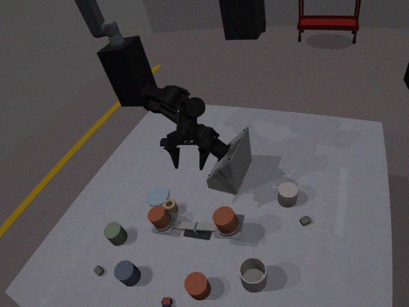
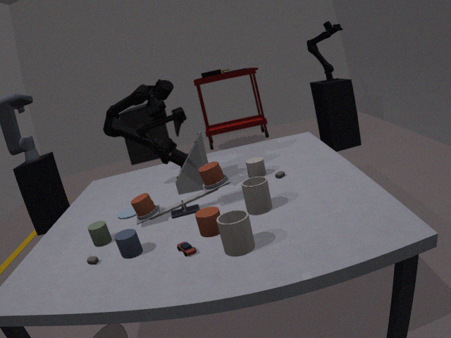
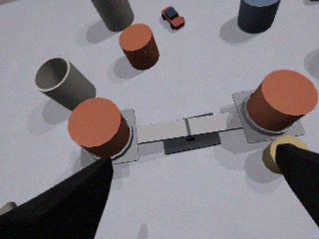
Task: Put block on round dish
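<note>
Now: gripper tip 200 mm above the grey block, 130 mm to the left of it and 100 mm short of it. The rest, counted from my gripper tip: pale blue round dish: 240 mm below, 220 mm to the right, 30 mm behind; then blue cup: 330 mm ahead, 200 mm below, 170 mm to the right; then yellowish ring: 220 mm below, 120 mm to the right, 30 mm ahead.
</note>
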